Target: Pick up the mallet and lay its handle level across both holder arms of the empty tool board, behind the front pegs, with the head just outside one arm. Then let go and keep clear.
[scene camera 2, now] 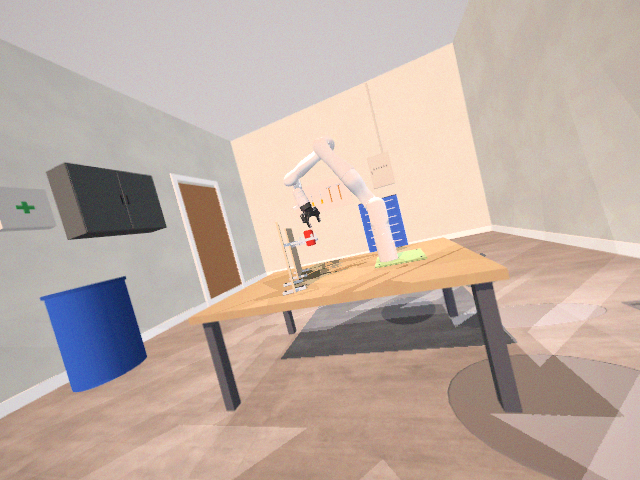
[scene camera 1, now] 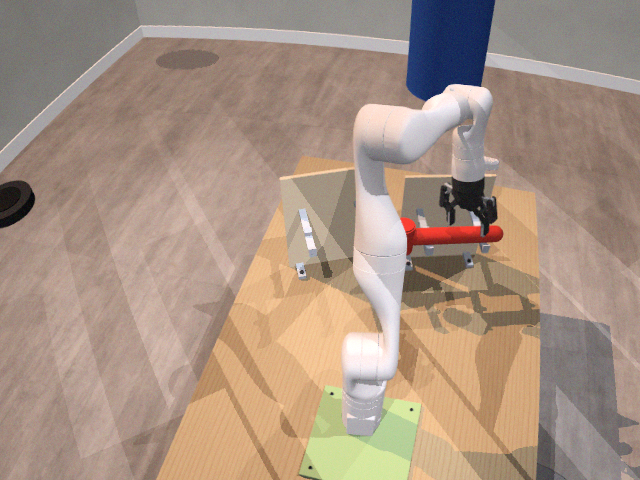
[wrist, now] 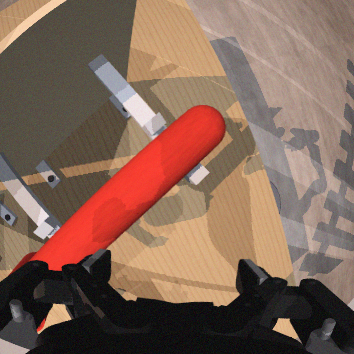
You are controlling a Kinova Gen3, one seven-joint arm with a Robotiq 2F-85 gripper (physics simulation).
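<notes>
The red mallet lies across the holder arms of the right tool board, its head just outside the left one. My gripper is open and empty, above the mallet; in the wrist view the handle runs diagonally ahead of the fingers, its head end passing under the left one. The empty tool board stands to the left in scene camera 1, with one holder arm visible; my arm hides its right side.
Both boards stand at the far end of the wooden table, on small bolted feet. My base stands on a green plate at the opposite end. A blue barrel stands on the floor beyond the table.
</notes>
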